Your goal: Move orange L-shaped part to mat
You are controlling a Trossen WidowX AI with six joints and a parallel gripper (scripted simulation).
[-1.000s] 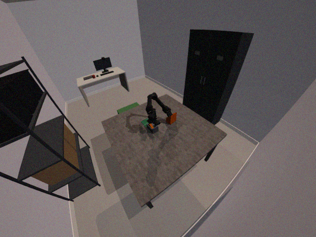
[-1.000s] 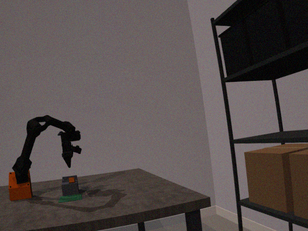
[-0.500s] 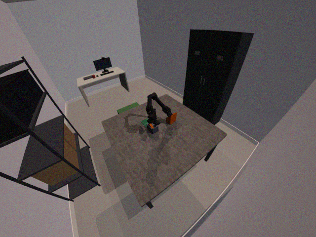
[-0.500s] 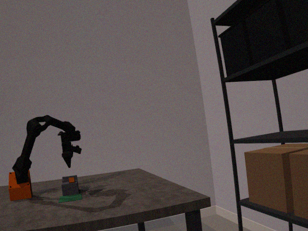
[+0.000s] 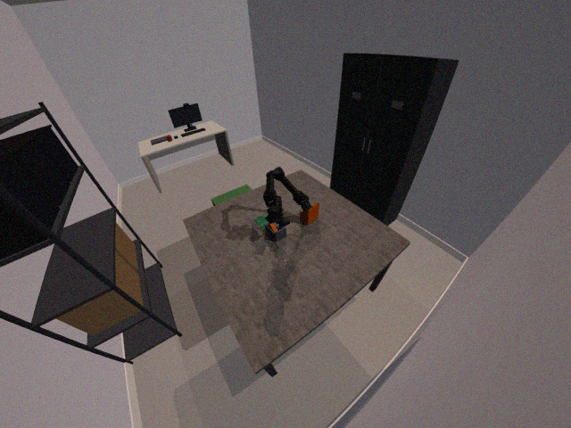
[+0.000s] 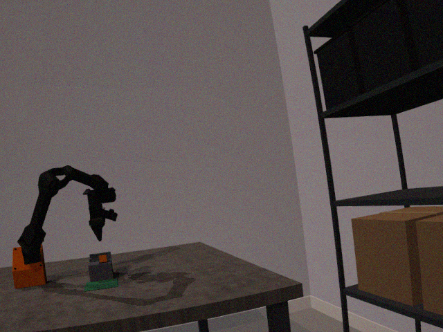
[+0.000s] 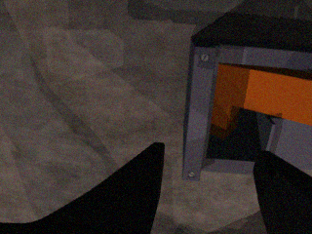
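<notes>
Right now the orange L-shaped part is 2 cm behind my gripper tip, 4 cm to the right of it and 10 cm below it. The rest, counted from my gripper tip: green mat: 4 cm behind, 22 cm to the right, 16 cm below.
</notes>
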